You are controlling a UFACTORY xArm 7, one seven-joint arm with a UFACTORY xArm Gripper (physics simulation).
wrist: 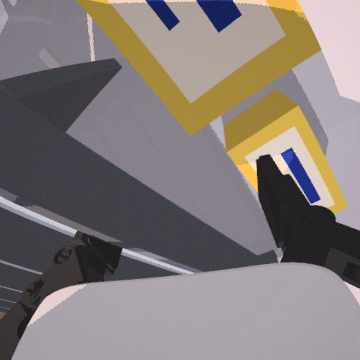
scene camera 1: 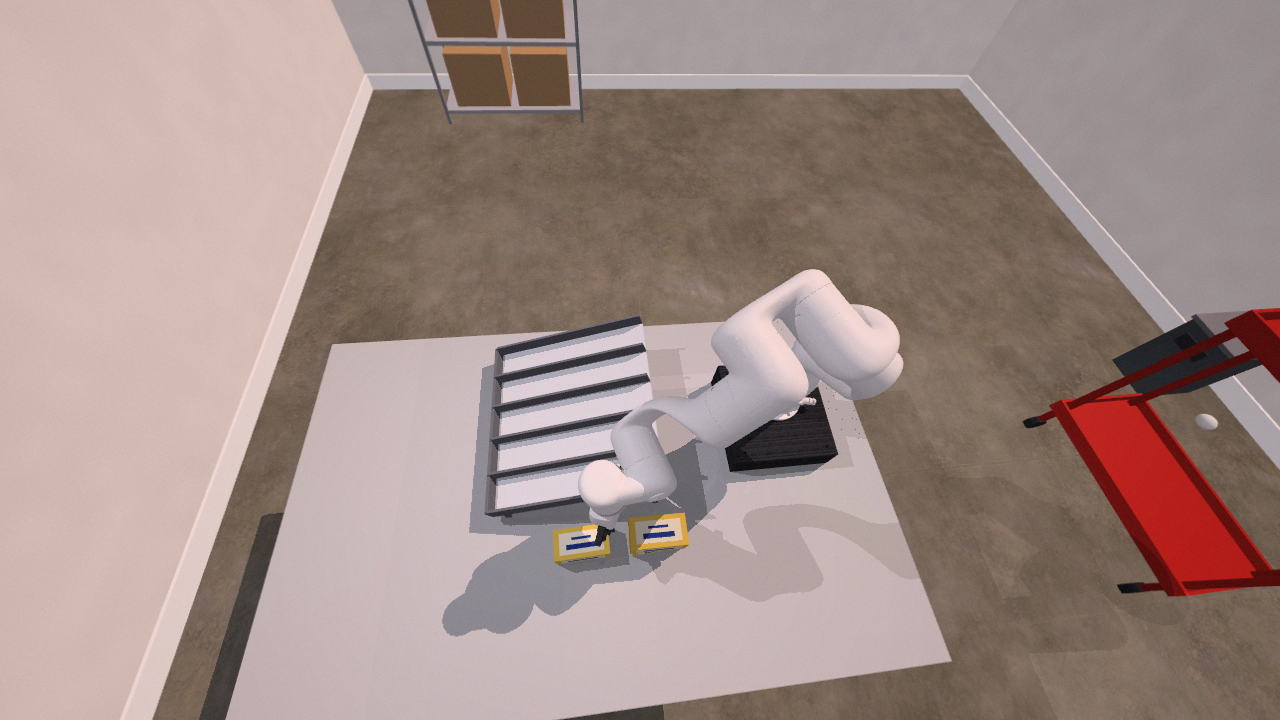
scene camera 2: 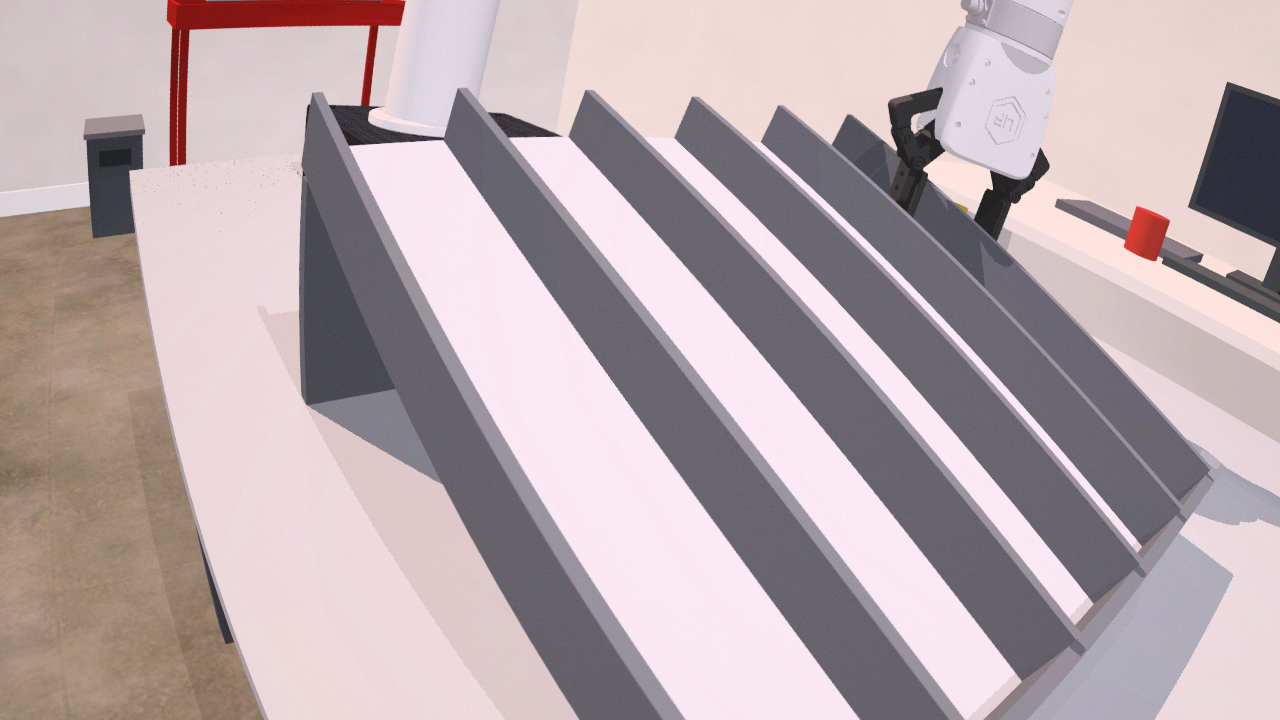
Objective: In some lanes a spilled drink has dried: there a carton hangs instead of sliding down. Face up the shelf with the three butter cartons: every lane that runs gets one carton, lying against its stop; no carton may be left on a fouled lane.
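Places are measured from the arm's base along level axes (x right, y ahead, z up), in centimetres.
Pixels of known places: gripper, fingertip midpoint: (wrist: 184, 191); arm's base, origin of the base link: (scene camera 2: 427, 126).
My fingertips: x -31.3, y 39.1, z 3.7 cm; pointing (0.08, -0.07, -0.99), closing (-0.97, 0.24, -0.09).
Ahead of a thing's pixels: the offset from my fingertips to its top centre. Level surfaces: height alone.
The sloped shelf (scene camera 1: 572, 394) (scene camera 2: 805, 380) (wrist: 125, 200) has white lanes between dark dividers. No carton shows in the visible parts of its lanes, and I cannot make out any spill. One butter carton @[dx -6.7, dy +6.7, dz -5.8 cm] (scene camera 1: 572, 544) (wrist: 300, 172), yellow with blue stripes, lies flat on the table beside the shelf's end wall. A second butter carton @[dx -4.3, dy -9.6, dz +0.6 cm] (scene camera 1: 657, 533) (wrist: 225, 60) lies near it, closer to the arm's base. The third does not show. My gripper (scene camera 1: 601, 537) (scene camera 2: 948, 219) (wrist: 184, 191) is open and empty. It appears to straddle the end wall, one finger in front of the first carton in the wrist view.
The arm's black base block (scene camera 1: 783, 443) stands to the right of the shelf on the pale table @[dz -12.3 cm] (scene camera 1: 375, 537). The arm covers part of the shelf's upper ends. A red cart (scene camera 1: 1154, 492) stands off to the right. A red cup (scene camera 2: 1146, 232) and a monitor stand in the background.
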